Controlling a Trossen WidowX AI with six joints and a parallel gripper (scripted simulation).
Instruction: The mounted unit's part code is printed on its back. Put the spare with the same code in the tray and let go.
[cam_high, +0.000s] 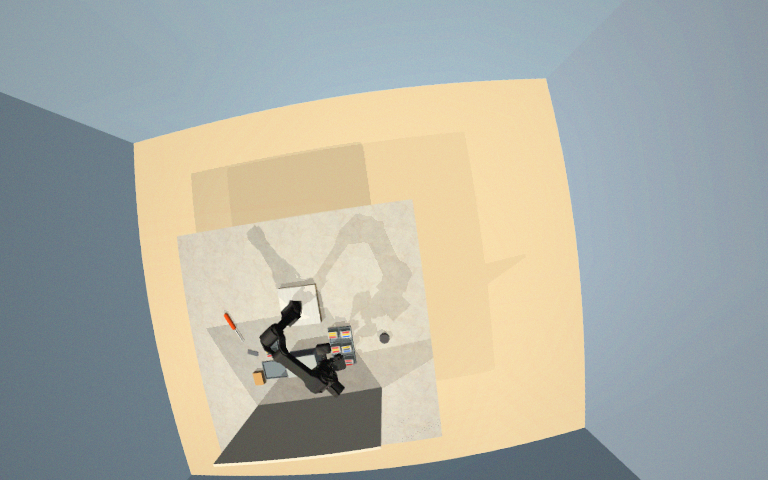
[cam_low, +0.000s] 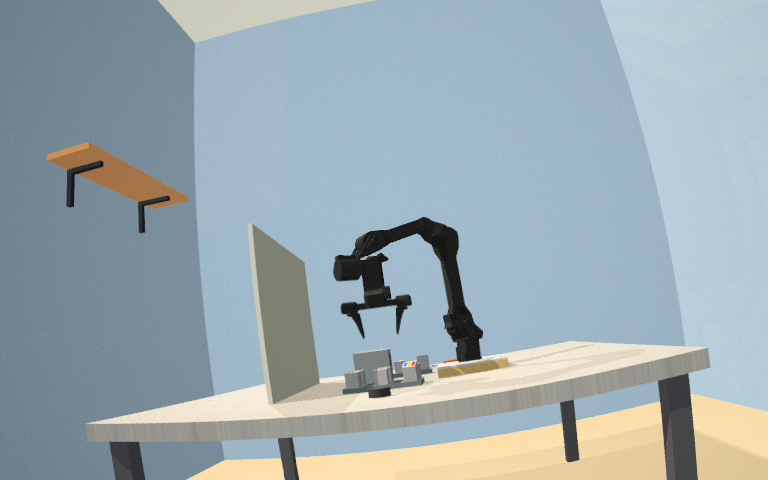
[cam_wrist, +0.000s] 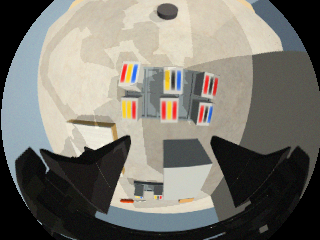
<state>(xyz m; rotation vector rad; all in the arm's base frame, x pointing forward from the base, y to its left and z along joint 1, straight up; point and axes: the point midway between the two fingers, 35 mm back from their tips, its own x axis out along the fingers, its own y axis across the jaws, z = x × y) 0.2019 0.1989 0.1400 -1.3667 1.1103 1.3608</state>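
Now: the grey spare 100 mm below my gripper tip and 10 mm to the left of it. Also, from my gripper tip: grey mounted unit (140 mm to the right, 90 mm below, 80 mm ahead); then tall upright panel (310 mm ahead, 100 mm to the right, 90 mm above).
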